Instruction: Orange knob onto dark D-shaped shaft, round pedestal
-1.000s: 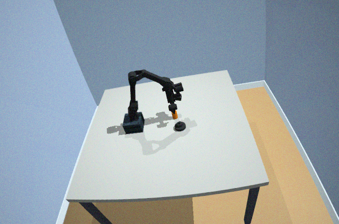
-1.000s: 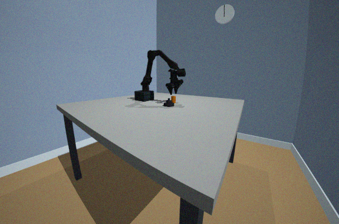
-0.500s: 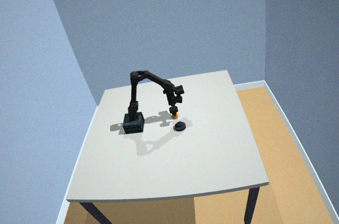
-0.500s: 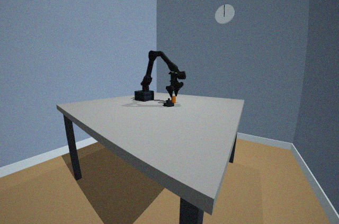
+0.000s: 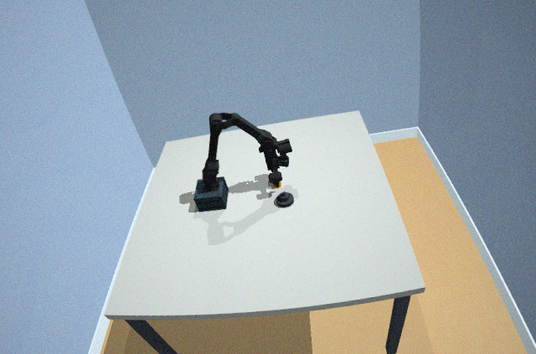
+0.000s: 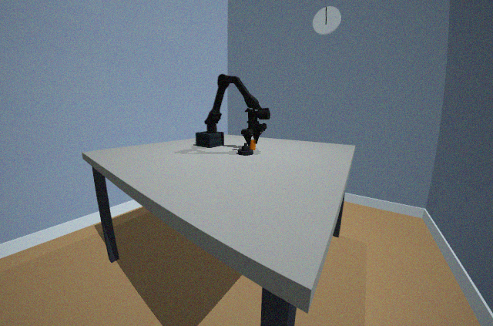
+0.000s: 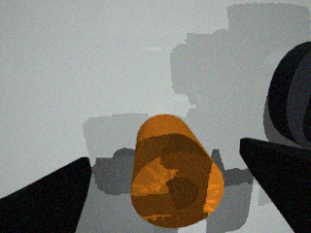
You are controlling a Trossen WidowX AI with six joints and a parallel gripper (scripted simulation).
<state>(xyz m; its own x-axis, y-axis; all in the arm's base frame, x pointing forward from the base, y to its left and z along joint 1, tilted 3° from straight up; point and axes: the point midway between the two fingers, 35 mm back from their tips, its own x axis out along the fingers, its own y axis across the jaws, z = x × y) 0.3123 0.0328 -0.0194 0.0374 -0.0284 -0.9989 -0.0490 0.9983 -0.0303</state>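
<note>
The orange knob lies right at my gripper tip. From my gripper tip the other things lie so: round pedestal 3 cm ahead, 13 cm to the right.
</note>
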